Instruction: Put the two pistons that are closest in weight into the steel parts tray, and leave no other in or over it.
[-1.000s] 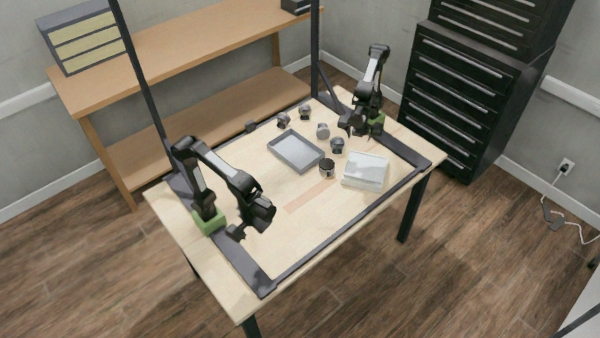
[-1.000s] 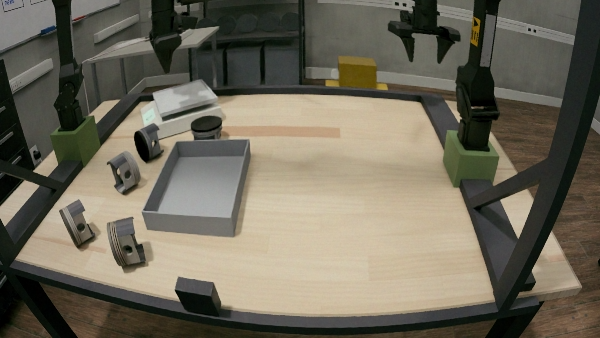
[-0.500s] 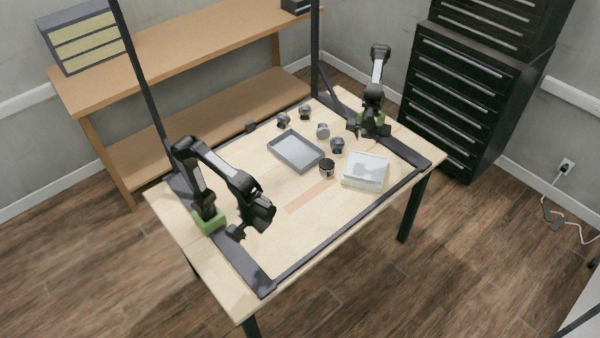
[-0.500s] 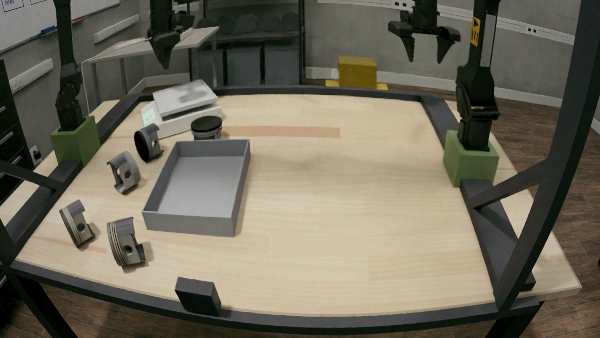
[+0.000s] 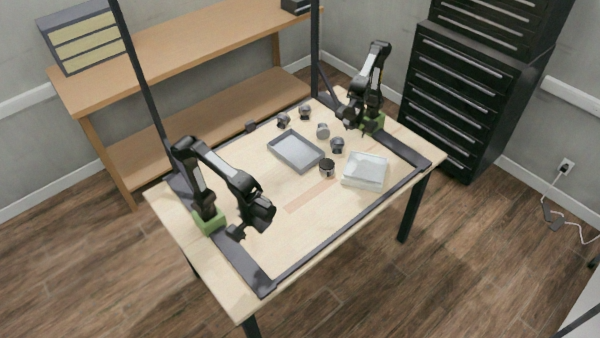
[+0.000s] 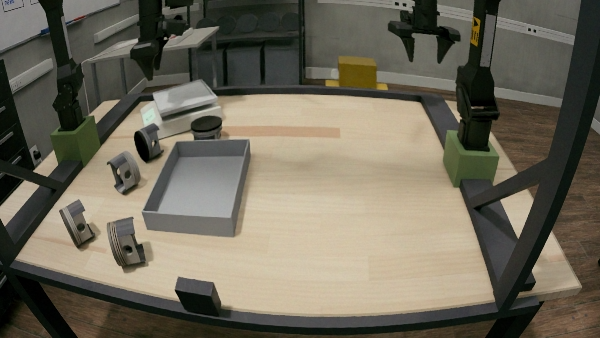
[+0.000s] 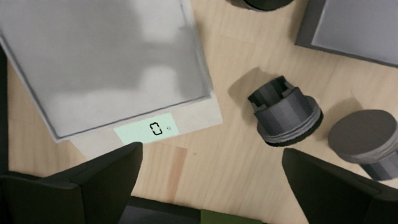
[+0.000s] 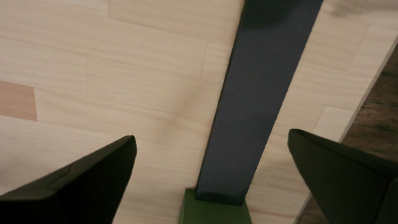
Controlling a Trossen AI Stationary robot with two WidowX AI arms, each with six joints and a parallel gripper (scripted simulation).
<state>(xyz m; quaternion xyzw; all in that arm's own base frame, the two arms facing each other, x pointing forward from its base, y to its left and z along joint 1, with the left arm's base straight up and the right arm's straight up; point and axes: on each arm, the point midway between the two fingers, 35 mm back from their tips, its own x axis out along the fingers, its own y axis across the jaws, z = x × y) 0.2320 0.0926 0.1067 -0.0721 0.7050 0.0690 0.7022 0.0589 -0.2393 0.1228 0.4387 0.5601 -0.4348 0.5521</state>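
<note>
Right now the grey pan is 110 mm ahead of my left hand, 20 mm to the right of it and 150 mm below it. The rest, counted from my left hand: white scale: 100 mm ahead, 20 mm to the right, 160 mm below; then steel parts tray: 200 mm behind, 170 mm to the right, 190 mm below.
</note>
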